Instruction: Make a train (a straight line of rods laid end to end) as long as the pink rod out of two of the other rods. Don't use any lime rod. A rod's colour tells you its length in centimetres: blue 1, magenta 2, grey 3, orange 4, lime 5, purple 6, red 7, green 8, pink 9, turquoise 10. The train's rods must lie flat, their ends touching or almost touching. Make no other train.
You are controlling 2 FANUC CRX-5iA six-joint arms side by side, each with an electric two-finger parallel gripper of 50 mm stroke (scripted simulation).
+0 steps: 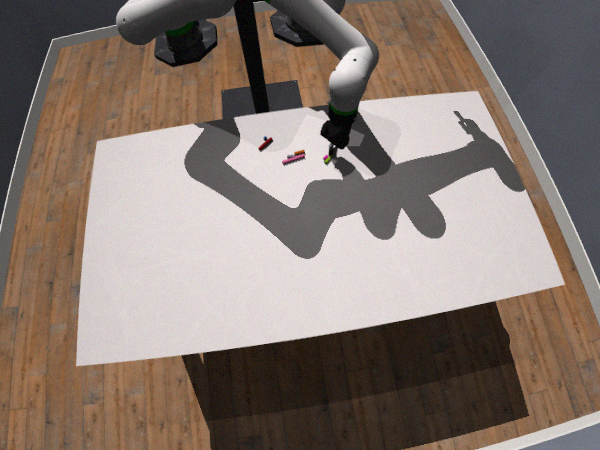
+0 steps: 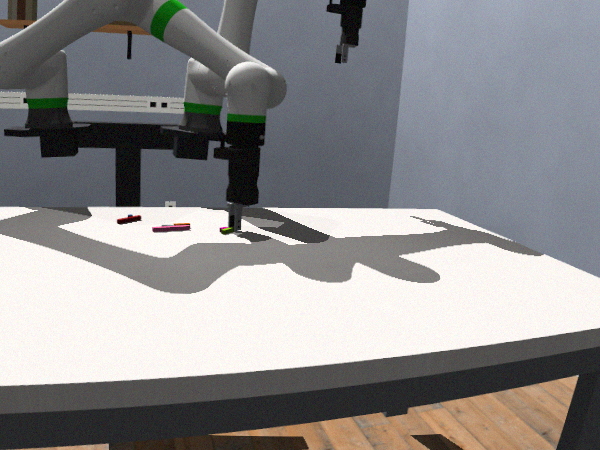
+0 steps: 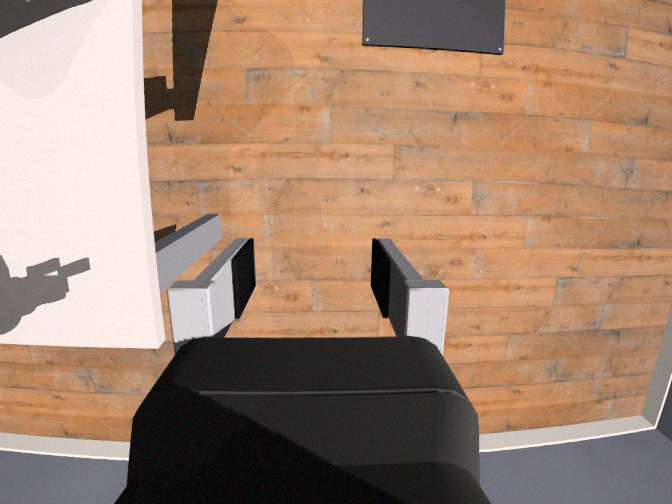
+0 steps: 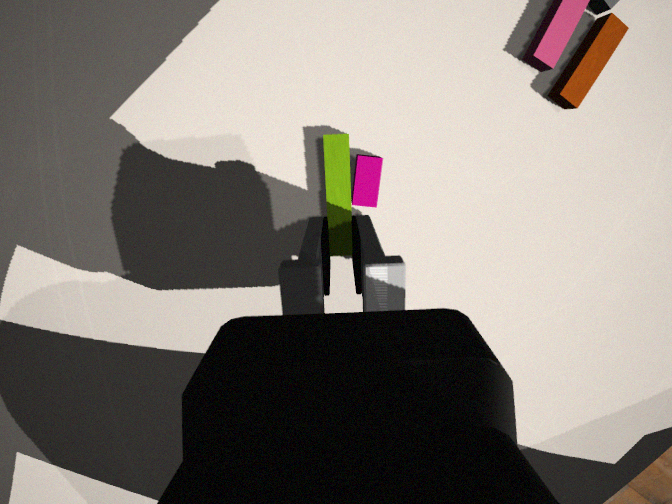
Labels:
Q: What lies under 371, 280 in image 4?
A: My right gripper.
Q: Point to a magenta rod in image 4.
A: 367, 174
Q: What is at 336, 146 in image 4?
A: A lime rod.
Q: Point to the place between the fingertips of my right gripper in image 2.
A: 234, 229

